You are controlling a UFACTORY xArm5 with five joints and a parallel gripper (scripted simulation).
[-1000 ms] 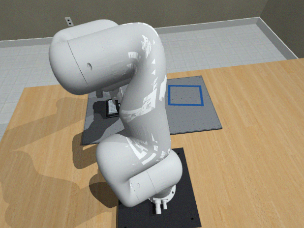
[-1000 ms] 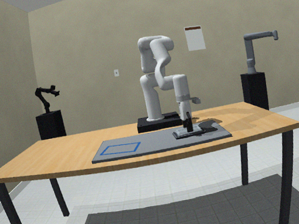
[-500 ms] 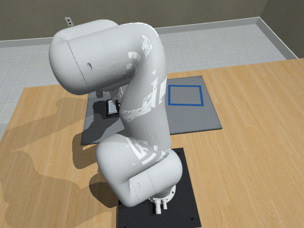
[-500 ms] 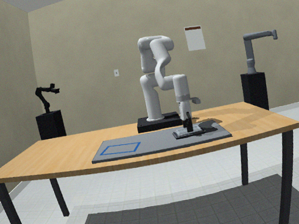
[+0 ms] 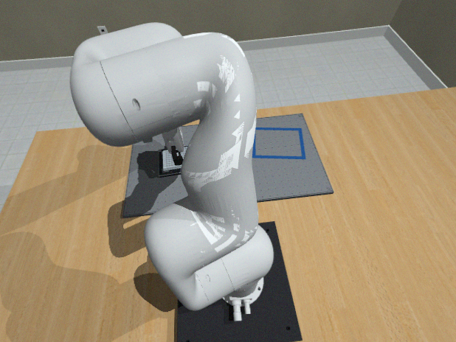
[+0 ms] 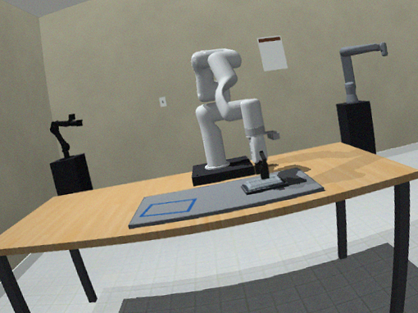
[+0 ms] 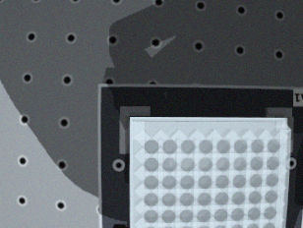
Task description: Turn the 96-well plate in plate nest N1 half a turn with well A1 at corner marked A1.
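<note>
Now: the white 96-well plate 3 cm below my hand. Also, from my hand: plate nest 5 cm below; then A1 label 4 cm ahead, 8 cm to the left, 4 cm below.
</note>
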